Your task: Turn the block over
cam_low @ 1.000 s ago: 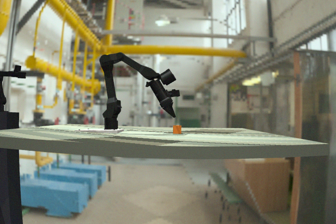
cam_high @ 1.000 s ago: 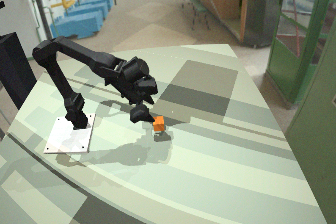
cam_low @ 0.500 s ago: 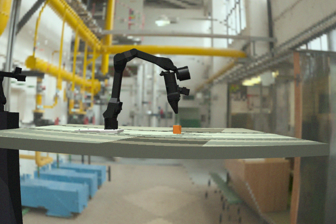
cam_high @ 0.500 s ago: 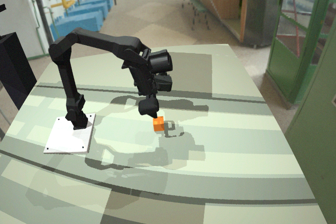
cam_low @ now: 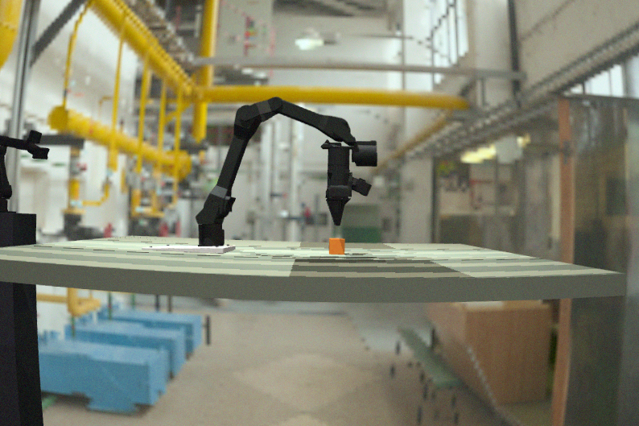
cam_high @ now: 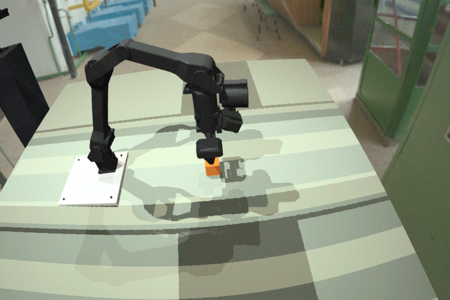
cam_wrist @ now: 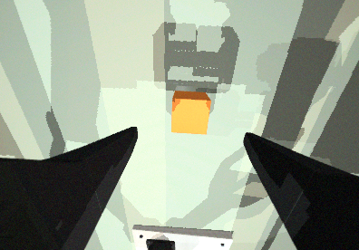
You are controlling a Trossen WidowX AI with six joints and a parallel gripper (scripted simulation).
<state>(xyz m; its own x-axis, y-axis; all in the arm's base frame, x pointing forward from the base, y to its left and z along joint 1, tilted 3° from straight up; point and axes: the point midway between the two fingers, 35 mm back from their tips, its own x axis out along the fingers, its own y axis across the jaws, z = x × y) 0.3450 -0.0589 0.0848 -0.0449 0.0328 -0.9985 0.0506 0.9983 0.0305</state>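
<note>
Right now the block is 60 mm below my gripper tip and 10 mm behind it.
</note>
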